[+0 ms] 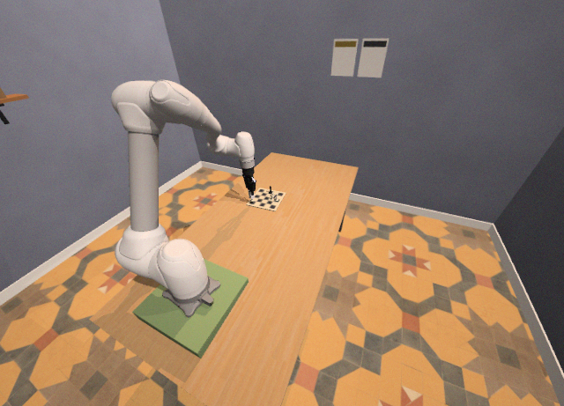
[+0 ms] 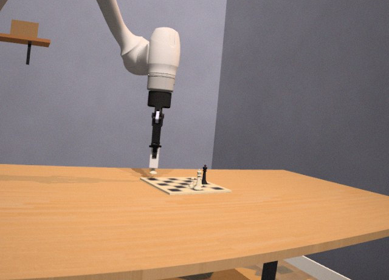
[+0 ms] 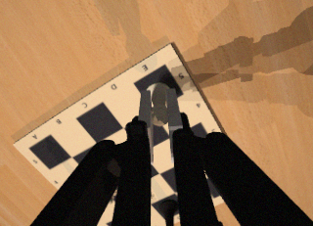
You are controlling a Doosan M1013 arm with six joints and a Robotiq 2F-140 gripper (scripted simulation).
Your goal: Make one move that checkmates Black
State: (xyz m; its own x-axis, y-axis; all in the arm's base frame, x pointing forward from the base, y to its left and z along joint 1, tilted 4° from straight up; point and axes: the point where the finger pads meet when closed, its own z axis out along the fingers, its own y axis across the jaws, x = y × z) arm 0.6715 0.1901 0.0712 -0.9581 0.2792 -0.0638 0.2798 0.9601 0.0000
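The black king is 16 cm ahead of my hand, 4 cm to the right of it and 4 cm below it. Also, from my hand: tall white piece (11 cm ahead, 13 cm to the right, 4 cm below); then small chessboard (9 cm ahead, 6 cm to the right, 8 cm below); then white pawn (10 cm ahead, 10 cm to the right, 6 cm below).
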